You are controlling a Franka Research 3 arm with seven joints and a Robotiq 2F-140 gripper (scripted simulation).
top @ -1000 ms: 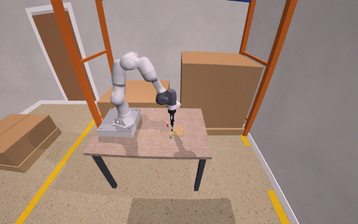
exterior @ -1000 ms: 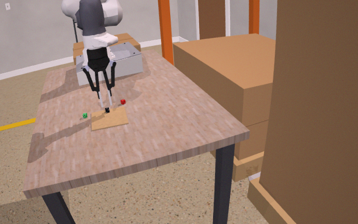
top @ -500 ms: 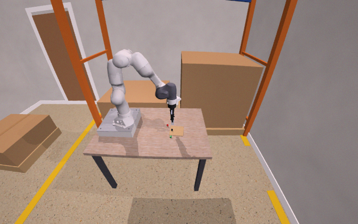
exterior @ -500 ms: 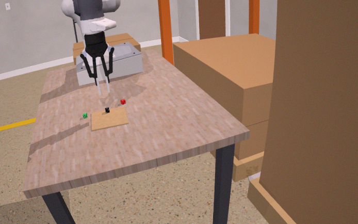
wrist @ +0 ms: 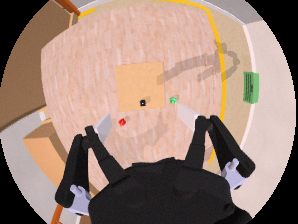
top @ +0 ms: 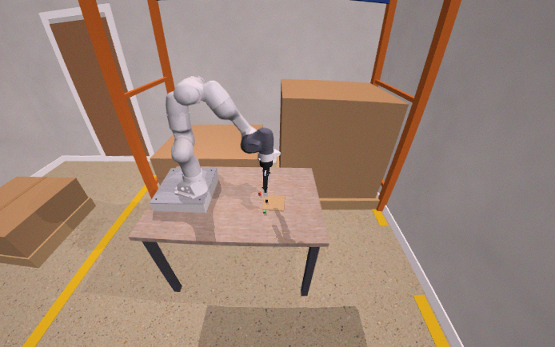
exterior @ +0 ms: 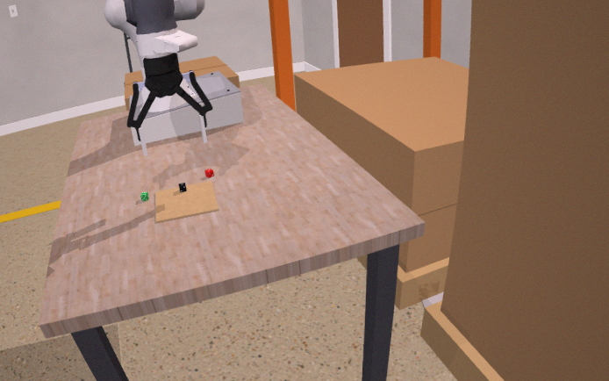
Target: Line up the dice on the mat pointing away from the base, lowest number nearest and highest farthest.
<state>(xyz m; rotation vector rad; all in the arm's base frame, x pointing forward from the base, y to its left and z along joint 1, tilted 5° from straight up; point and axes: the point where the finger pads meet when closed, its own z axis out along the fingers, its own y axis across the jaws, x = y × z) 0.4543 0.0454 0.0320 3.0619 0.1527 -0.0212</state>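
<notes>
The red die lies 120 mm below my hand, 70 mm to the left of it and 60 mm behind it. The rest, counted from my hand: green die 120 mm below, 100 mm to the right; then tan mat 130 mm below, 50 mm ahead; then black die 120 mm below.
</notes>
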